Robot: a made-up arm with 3 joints. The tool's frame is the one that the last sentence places.
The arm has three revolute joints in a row. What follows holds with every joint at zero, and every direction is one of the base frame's.
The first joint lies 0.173 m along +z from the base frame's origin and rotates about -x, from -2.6 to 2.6 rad.
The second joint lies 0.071 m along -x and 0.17 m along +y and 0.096 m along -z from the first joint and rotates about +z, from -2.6 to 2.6 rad.
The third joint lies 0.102 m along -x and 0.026 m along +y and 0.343 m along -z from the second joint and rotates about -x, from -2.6 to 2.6 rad.
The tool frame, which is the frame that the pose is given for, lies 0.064 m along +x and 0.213 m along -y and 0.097 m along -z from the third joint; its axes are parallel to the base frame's.
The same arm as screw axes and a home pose.
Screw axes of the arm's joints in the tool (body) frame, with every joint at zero. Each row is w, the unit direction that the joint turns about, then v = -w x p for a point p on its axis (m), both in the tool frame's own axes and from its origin. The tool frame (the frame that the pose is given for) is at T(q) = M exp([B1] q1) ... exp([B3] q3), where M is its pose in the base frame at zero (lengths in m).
B1 = (-1, 0, 0, 0.0000, -0.5360, 0.0170)
B2 = (0, 0, 1, 0.1870, -0.0380, 0.0000)
B3 = (-1, 0, 0, 0.0000, -0.0970, 0.2130)
M: xyz -0.1090 -0.0170 -0.3630 (m) rpy 0.0000 0.0000 0.0000 (rad, as in URDF)
Joint limits (rad, base to tool): -2.6000..2.6000 -2.6000..2.6000 -2.6000..2.6000

